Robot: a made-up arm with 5 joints.
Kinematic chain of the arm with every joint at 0, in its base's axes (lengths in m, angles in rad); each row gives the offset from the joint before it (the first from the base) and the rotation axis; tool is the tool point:
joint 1: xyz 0 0 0.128 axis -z
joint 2: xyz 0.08 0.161 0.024 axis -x
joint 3: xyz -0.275 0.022 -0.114 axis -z
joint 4: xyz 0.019 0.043 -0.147 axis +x
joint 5: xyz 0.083 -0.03 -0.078 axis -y
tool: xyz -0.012 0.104 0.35
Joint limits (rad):
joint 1: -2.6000..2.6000
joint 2: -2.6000..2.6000
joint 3: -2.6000..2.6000
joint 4: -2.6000..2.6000
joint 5: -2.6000..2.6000
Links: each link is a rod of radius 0.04 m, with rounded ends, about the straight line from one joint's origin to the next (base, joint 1, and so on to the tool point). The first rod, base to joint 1, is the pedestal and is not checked.
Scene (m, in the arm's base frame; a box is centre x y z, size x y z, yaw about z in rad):
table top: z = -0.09
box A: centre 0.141 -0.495 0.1 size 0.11 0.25 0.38 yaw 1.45
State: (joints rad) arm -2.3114 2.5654 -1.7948 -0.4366 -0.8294
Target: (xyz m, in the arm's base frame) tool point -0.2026 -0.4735 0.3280
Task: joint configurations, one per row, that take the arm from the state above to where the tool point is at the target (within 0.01 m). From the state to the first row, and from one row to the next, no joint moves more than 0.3 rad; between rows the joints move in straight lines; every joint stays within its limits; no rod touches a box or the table.
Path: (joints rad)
1: -2.3836 2.4762 -1.9961 -0.2067 -0.5816
2: -2.4557 2.3870 -2.1974 0.0233 -0.3338
3: -2.5278 2.2978 -2.3987 0.2532 -0.0860
4: -2.6000 2.2085 -2.6000 0.4832 0.1618
5: -2.3435 2.2738 -2.5811 0.3256 0.1625
6: -2.0870 2.3390 -2.5622 0.1680 0.1632
7: -1.8305 2.4043 -2.5432 0.0104 0.1639
8: -1.5740 2.4695 -2.5243 -0.1472 0.1646
9: -1.3175 2.5348 -2.5054 -0.3048 0.1653
10: -1.0610 2.6000 -2.4865 -0.4624 0.1660
11: -1.3231 2.6000 -2.4881 -0.6330 0.0323
12: -1.5852 2.6000 -2.4896 -0.8036 -0.1013

